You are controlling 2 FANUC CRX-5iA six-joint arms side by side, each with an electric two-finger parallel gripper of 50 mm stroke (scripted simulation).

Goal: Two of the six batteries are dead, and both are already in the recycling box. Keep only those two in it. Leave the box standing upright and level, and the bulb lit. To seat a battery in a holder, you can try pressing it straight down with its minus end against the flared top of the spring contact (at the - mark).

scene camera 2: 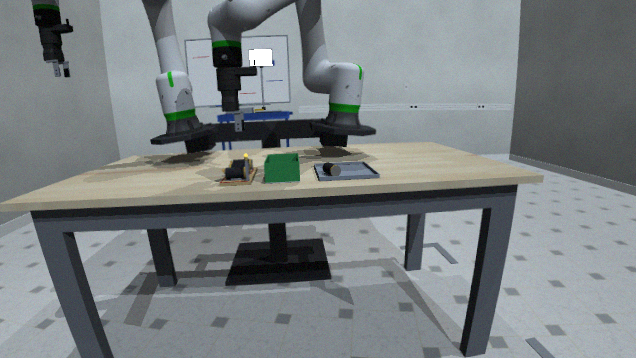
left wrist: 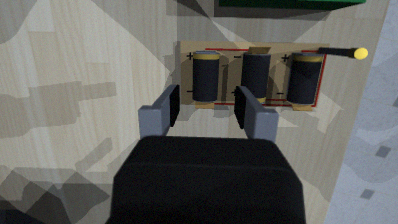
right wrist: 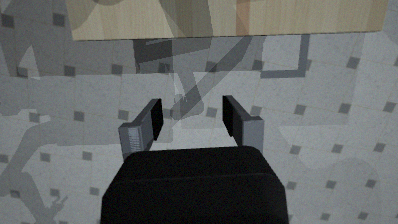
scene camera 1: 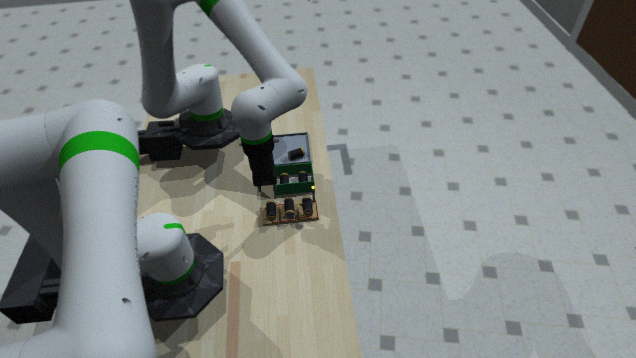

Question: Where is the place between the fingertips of my right gripper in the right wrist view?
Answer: At 192,109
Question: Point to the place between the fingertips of my left gripper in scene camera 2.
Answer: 240,130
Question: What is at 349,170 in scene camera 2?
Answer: A grey tray.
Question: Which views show my right gripper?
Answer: Scene camera 2 and the right wrist view only.
